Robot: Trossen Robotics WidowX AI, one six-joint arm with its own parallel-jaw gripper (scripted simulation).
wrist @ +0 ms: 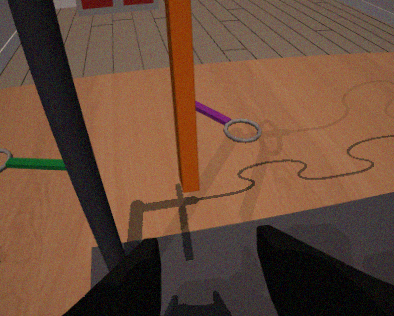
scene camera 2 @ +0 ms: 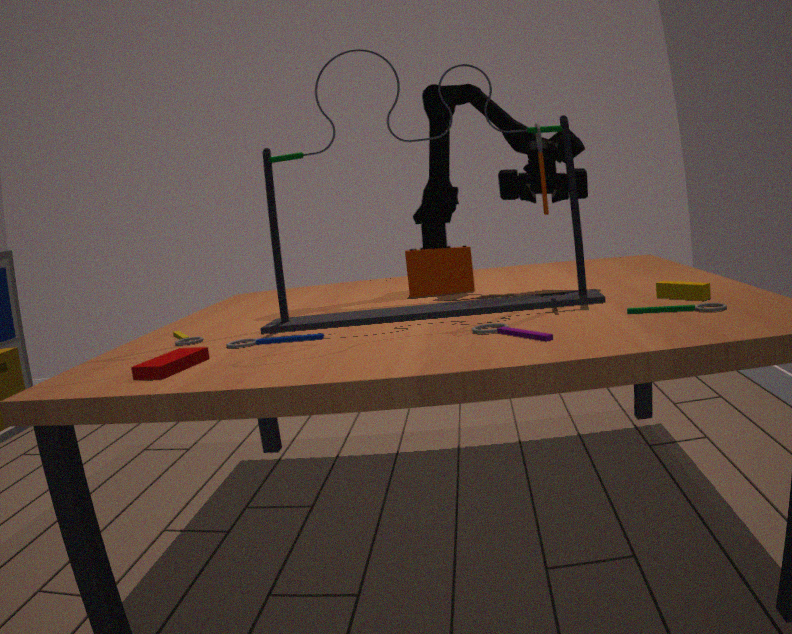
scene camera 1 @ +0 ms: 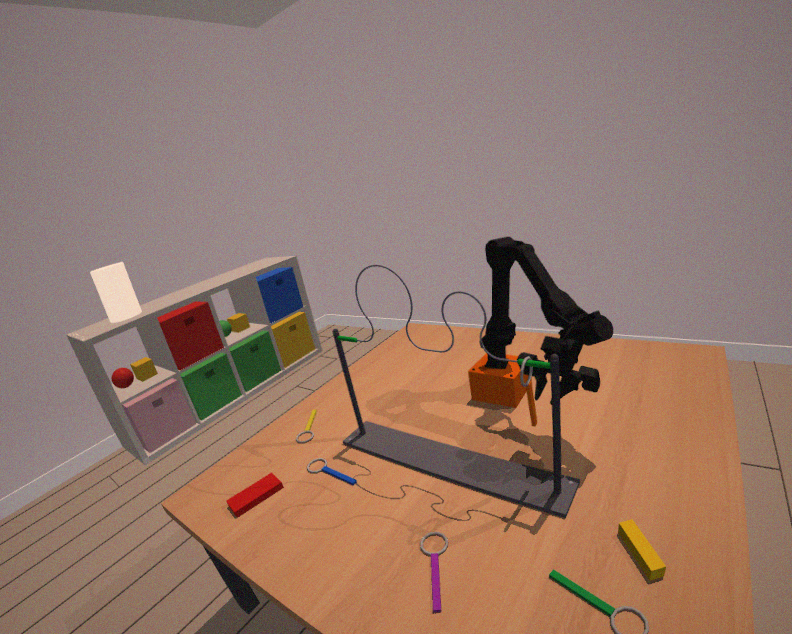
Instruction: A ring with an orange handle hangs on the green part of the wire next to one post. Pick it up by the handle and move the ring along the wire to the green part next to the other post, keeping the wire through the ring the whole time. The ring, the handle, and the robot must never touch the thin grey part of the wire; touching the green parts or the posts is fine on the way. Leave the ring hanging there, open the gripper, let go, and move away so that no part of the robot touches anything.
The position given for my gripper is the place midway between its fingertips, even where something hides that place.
In view: my gripper [scene camera 2: 543,200], a red block [scene camera 2: 161,367] and a yellow block [scene camera 1: 641,549].
The red block also shows in scene camera 1 [scene camera 1: 245,500]. The yellow block also shows in scene camera 2 [scene camera 2: 665,289]. My gripper shows as well in the wrist view [wrist: 208,244] and in scene camera 1 [scene camera 1: 543,401]. The wrist view misses the red block: it is out of frame. The wrist view misses the yellow block: it is out of frame.
